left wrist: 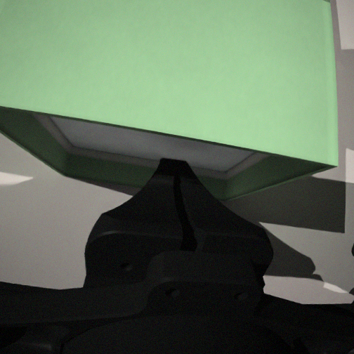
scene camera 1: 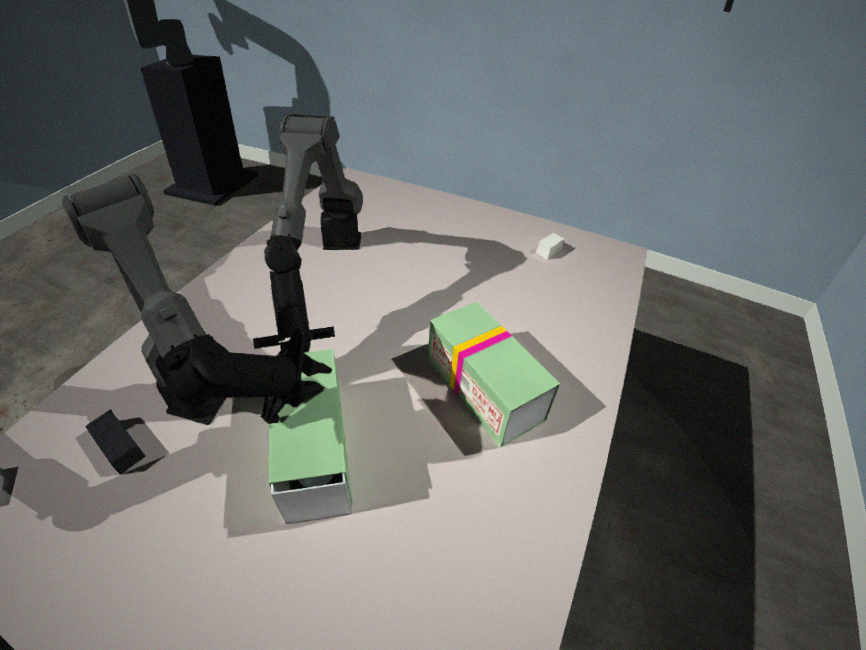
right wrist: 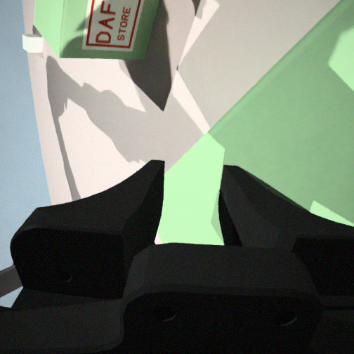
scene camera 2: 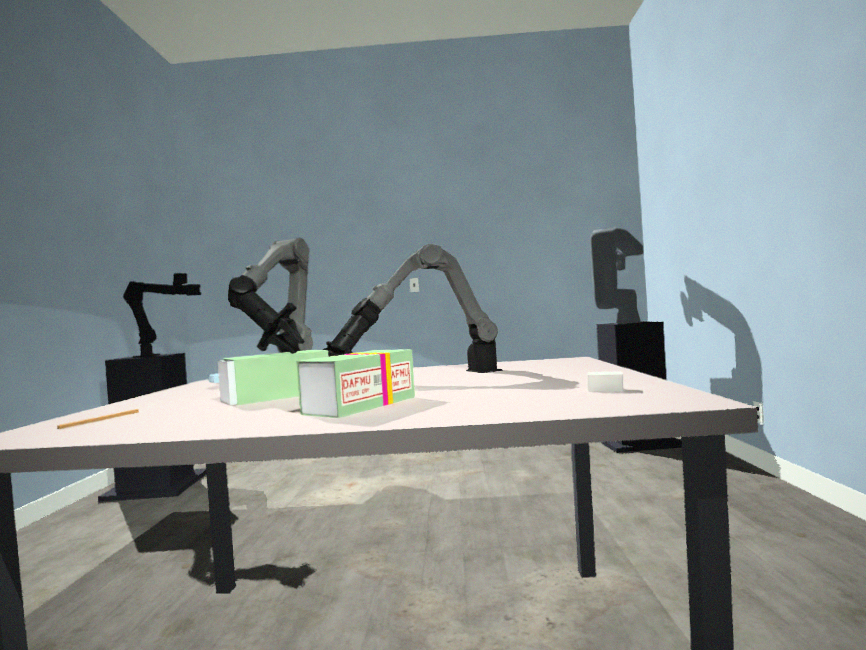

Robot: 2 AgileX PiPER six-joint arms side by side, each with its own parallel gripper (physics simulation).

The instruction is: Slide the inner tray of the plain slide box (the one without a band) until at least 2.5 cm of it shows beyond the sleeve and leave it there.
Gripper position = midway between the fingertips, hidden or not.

Note:
In view: my left gripper [left wrist: 171, 175], my right gripper [scene camera 1: 323, 377], a white block [scene camera 2: 597, 381] and a dark block [scene camera 1: 119, 448].
My right gripper also shows in the right wrist view [right wrist: 192, 182] and in scene camera 2 [scene camera 2: 298, 347]. The left wrist view does not show the white block: it is out of frame. The left wrist view does not show the dark block: it is out of frame.

